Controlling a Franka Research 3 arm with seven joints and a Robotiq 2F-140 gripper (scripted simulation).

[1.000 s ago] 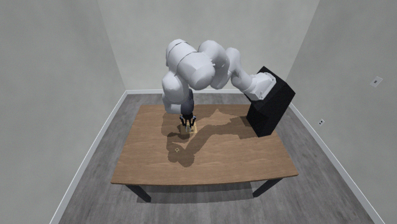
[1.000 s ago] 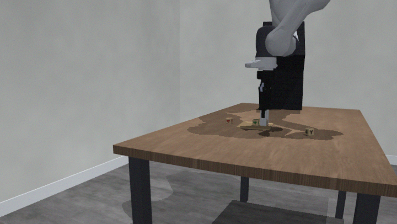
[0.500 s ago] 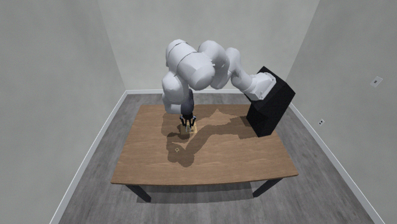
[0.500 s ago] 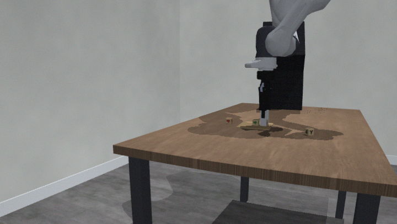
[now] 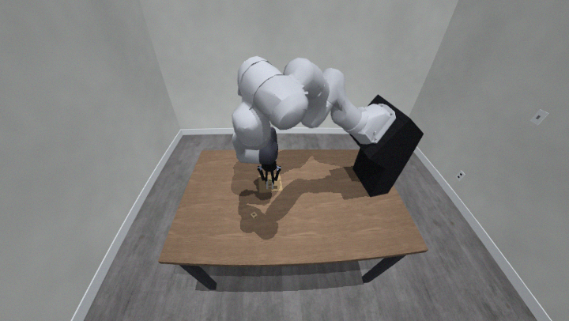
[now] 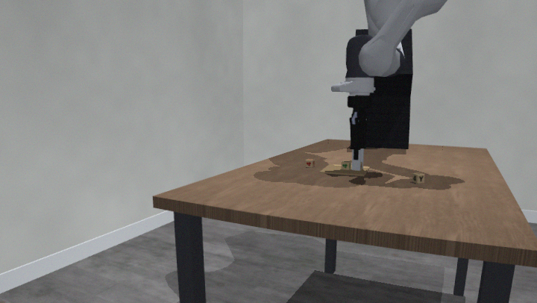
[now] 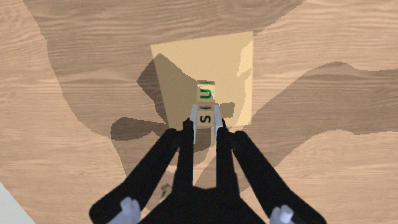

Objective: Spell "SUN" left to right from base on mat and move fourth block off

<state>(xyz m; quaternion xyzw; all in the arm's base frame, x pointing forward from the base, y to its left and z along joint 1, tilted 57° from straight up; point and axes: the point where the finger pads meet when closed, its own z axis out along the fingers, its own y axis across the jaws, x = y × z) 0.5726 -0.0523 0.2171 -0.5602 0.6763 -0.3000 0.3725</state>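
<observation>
The S block is 2 cm below my hand. The rest, counted from my hand: U block 1 cm behind, 4 cm to the right, 2 cm below; tan mat 1 cm behind, 4 cm to the right, 4 cm below.
</observation>
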